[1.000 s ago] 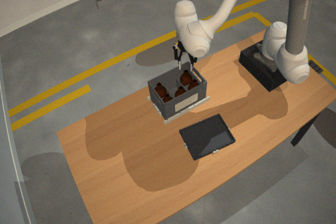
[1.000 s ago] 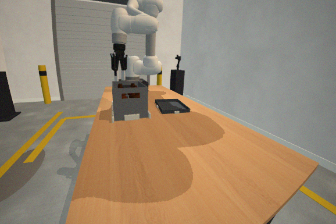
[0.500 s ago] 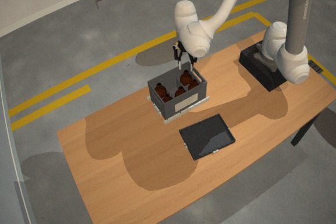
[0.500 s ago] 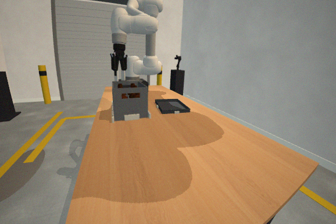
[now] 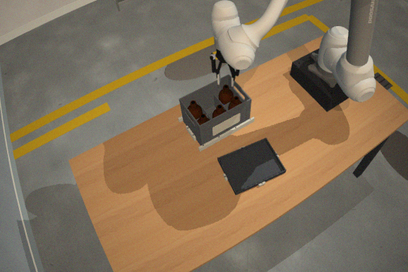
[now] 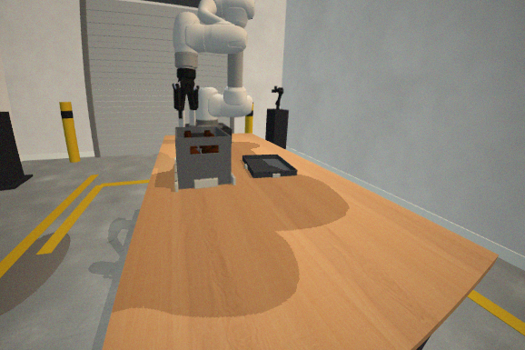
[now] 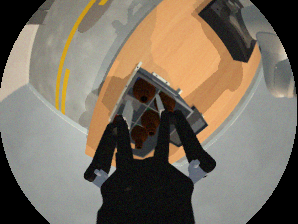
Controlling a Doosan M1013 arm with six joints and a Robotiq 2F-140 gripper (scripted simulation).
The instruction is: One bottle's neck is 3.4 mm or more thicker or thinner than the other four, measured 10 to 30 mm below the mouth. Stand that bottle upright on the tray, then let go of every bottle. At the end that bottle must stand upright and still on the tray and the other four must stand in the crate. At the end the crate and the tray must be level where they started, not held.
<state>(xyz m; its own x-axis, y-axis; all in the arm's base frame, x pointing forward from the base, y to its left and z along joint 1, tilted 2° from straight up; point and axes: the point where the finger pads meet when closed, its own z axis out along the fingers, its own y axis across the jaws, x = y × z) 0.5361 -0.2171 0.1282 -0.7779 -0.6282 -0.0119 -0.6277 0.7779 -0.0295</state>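
Now: hand 90 mm short of the grey crate, 30 mm to the right of it and 130 mm above it. From my hand the other things lie so: dark tray (120 mm ahead, 330 mm to the left, 200 mm below); glass bottle (100 mm ahead, 70 mm to the left, 130 mm below).
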